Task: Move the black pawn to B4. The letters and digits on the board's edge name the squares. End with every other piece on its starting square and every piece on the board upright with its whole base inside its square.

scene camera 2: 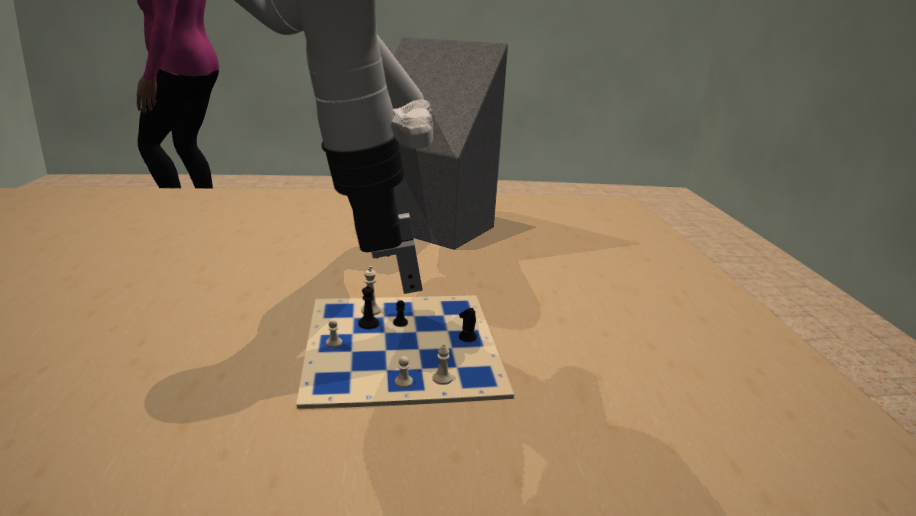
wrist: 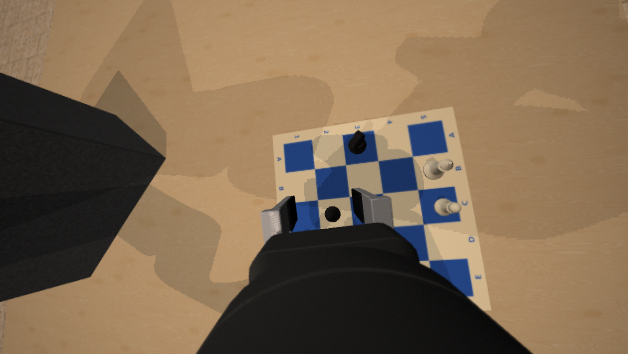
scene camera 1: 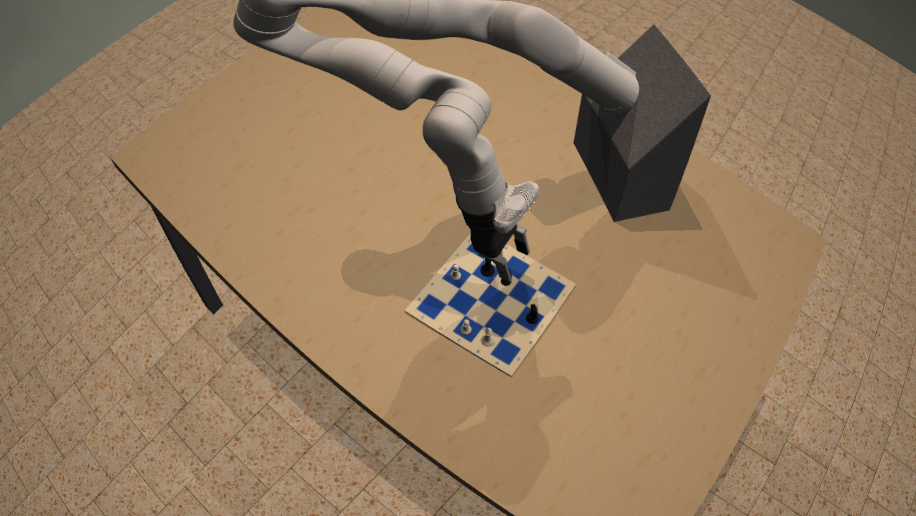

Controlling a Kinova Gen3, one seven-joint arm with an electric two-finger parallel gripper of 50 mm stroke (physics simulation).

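Places are measured from the arm's base along level axes (x down, y right, z back), in metres.
Pixels of known places: gripper, fingertip midpoint: point(scene camera 2: 410, 276) point(wrist: 324, 204) point(scene camera 1: 514, 264); arm's base at its link origin: point(scene camera 1: 620, 92).
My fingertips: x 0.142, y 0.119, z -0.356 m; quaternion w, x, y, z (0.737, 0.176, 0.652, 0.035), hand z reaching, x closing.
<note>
For each thing: its top centre in the pictures, then the offset to it from my fingertips. "spot": a spot on its surface instead.
- black pawn at its top centre: point(wrist: 329, 215) point(scene camera 2: 400, 300) dx +0.033, dy +0.011, dz +0.004 m
- board at a spot on its surface: point(scene camera 2: 305, 397) point(wrist: 479, 302) point(scene camera 1: 411, 308) spot: dx +0.064, dy +0.152, dz -0.098 m
- tall black piece at its top centre: point(scene camera 2: 367, 285) point(scene camera 1: 489, 253) dx +0.011, dy +0.049, dz +0.016 m
- white king at its top centre: point(scene camera 2: 369, 266) dx +0.001, dy +0.036, dz +0.046 m
- white pawn at its top centre: point(scene camera 2: 332, 319) point(scene camera 1: 455, 266) dx +0.033, dy +0.100, dz -0.012 m
- white bishop at its top centre: point(scene camera 2: 444, 344) point(wrist: 451, 162) point(scene camera 1: 488, 328) dx +0.021, dy +0.011, dz -0.119 m
- black knight at its top centre: point(wrist: 357, 135) point(scene camera 2: 469, 308) point(scene camera 1: 534, 306) dx +0.025, dy -0.051, dz -0.055 m
The black pawn point(scene camera 1: 506, 280) point(scene camera 2: 400, 314) point(wrist: 332, 214) stands upright on the light square C2. In scene camera 1 the near finger covers most of it. My gripper point(scene camera 1: 514, 266) point(scene camera 2: 408, 272) point(wrist: 324, 204) is open and empty, pointing down with a tilt. Its fingertips are above the pawn's head, and in the wrist view they lie on either side of it. B4 point(scene camera 1: 499, 322) point(scene camera 2: 437, 357) point(wrist: 398, 175) is a blue square with no piece on it. The board point(scene camera 1: 410, 312) point(scene camera 2: 305, 397) point(wrist: 482, 300) lies flat on the table.
A tall black piece point(scene camera 1: 487, 267) point(scene camera 2: 367, 312) stands on D2, before the white king point(scene camera 2: 369, 282) on D1. A white pawn point(scene camera 1: 455, 272) point(scene camera 2: 333, 334) is on E3, another point(scene camera 2: 403, 371) on C5, a white bishop point(scene camera 2: 442, 366) on B5, a black knight point(scene camera 2: 468, 323) point(wrist: 357, 143) on A3.
</note>
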